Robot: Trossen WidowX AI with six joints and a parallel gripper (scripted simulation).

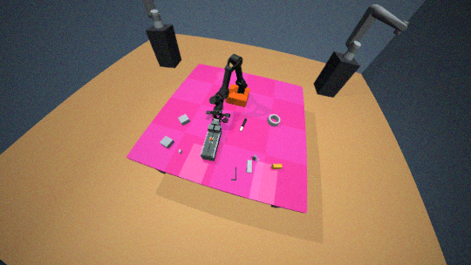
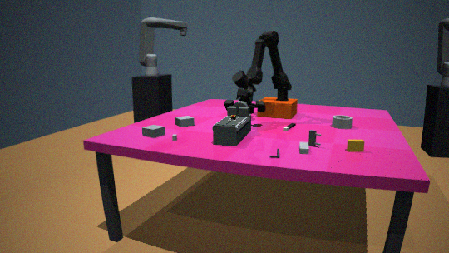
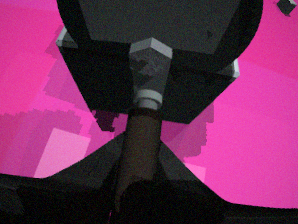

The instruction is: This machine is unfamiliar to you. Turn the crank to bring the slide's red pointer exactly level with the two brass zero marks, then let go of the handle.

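The dark crank handle lies 30 mm above my gripper tip and 20 mm behind it. Also, from my gripper tip: small cube 270 mm ahead, 210 mm to the right, 20 mm below; black-and-white stick 210 mm to the left, 50 mm behind, 30 mm below; red pointer 160 mm ahead, 50 mm above.
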